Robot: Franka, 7 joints.
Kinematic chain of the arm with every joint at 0, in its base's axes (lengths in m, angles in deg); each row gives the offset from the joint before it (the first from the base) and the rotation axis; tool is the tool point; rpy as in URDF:
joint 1: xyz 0 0 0.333 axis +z
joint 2: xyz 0 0 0 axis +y
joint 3: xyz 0 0 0.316 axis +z
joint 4: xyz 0.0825 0 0 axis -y
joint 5: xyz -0.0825 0 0.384 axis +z
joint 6: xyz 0 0 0 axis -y
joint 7: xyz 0.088 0 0 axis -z
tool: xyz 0 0 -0.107 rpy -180 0 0
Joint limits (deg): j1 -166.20..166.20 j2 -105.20..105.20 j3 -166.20..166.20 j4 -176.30..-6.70 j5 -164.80..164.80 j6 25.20..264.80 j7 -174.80..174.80
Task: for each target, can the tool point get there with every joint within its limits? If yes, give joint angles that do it. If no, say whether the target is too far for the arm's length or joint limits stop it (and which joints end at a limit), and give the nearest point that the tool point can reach.
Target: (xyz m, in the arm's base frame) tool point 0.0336 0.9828 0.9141
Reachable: no: too far | nearest point 0.0252 0.7381 0.7694 | short by 0.284 m
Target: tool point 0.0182 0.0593 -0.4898
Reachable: no: joint limits stop it (at a limit: joint 2) | nearest point 0.0336 0.1095 -0.3332 | short by 0.165 m
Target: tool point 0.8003 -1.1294 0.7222
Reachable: no: too far | nearest point 0.4775 -0.6738 0.5652 | short by 0.580 m
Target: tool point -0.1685 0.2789 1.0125
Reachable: yes | joints -134.78 -17.30 -49.32 -56.61 -127.05 55.57 55.52
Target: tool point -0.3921 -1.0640 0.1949
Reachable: no: too far | nearest point -0.2945 -0.7991 0.2293 | short by 0.284 m
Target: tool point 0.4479 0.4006 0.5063
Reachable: yes | joints -6.37 2.13 47.72 -113.64 -57.21 145.41 138.84
